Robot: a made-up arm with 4 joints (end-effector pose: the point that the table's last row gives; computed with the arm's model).
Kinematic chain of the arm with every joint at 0, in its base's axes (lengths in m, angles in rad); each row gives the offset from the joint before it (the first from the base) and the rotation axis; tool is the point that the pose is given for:
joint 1: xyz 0 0 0.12 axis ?
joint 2: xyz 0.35 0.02 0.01 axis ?
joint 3: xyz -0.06 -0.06 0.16 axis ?
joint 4: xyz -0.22 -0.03 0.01 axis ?
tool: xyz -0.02 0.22 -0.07
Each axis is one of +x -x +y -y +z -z.
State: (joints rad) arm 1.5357 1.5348 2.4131 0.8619
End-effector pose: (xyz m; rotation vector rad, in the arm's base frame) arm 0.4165 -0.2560 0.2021 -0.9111 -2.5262 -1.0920
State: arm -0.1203 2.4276 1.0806 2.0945
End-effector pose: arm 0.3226 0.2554 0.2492 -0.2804 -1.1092 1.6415
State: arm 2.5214 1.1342 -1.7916 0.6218
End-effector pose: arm 0.4504 -0.0796 0.0814 0.8444 0.6007 -2.2870
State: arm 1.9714 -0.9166 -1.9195 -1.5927
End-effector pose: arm 0.5303 0.1790 0.2680 -0.0034 -2.3108 -0.8994
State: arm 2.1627 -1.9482 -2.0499 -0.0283
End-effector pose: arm 0.1904 -0.0226 0.1910 -1.4158 1.4933 0.5574
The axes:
joint 1: +x
joint 2: -z
joint 3: +y
joint 4: -z

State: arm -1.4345 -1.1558 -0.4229 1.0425
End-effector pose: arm 0.2861 0.0938 0.1636 -1.0516 -0.0745 0.2192
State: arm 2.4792 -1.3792 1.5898 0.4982
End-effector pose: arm 0.2169 -0.1285 -0.1648 0.8997 -0.3174 1.0835
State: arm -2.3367 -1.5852 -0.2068 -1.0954
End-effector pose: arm 0.3638 0.3246 0.4228 -0.5850 2.5004 1.3838
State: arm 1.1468 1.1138 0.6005 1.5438
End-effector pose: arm 0.2508 -0.0787 0.2394 0.1962 2.0557 -1.7153
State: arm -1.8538 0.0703 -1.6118 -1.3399
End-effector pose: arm 0.3637 -0.2441 0.2329 2.2274 0.0043 -2.1027
